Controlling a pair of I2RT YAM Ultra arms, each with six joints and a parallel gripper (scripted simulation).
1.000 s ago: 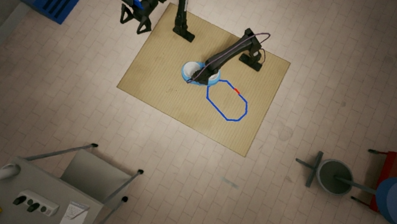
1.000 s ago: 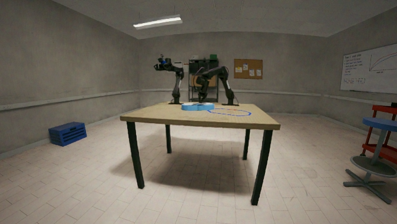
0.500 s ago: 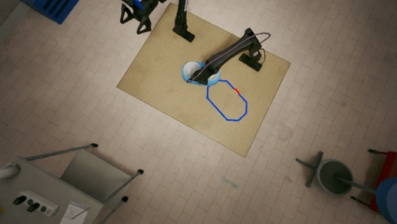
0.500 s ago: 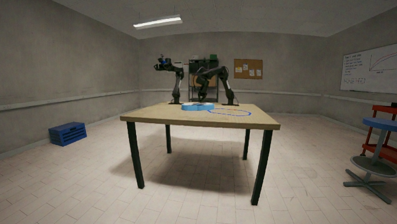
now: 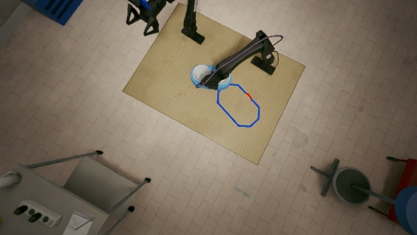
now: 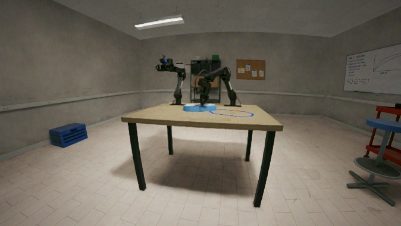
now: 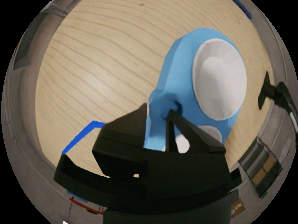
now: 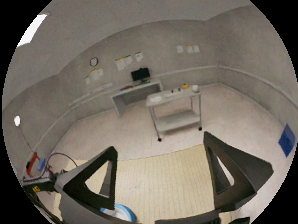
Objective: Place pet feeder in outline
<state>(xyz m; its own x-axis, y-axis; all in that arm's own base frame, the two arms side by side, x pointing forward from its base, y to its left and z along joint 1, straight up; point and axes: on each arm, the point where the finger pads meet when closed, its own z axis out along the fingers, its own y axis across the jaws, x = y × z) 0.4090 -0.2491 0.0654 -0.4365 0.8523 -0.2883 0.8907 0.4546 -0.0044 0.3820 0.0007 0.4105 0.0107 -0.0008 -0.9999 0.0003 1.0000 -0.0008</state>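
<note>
Now: left hand 8 cm past the light blue pet feeder, 4 cm above it and 3 cm to the left of it.
</note>
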